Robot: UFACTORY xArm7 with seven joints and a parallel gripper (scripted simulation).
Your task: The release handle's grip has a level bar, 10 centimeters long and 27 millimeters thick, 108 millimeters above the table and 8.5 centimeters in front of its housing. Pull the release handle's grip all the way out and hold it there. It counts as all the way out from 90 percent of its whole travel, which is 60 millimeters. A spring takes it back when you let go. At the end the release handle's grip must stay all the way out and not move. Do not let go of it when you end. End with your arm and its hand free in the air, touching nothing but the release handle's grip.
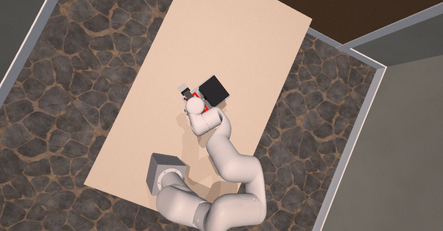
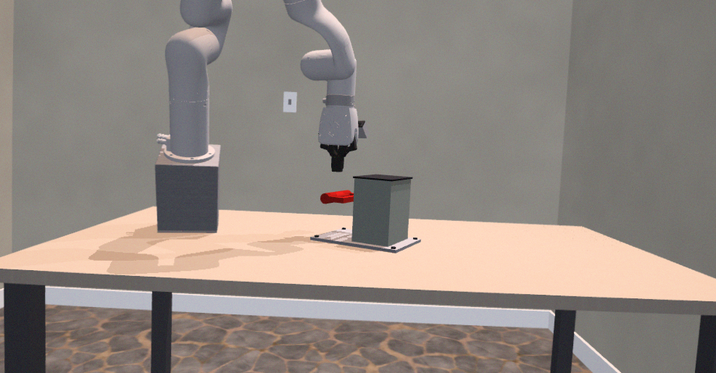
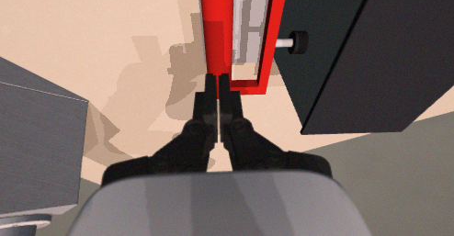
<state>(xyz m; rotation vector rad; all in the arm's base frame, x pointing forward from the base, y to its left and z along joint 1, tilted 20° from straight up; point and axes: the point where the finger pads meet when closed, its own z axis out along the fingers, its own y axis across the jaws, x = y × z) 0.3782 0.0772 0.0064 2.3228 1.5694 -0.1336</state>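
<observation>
My gripper is now 5 cm short of the red release handle grip, 2 cm to the left of it and 9 cm above it.
</observation>
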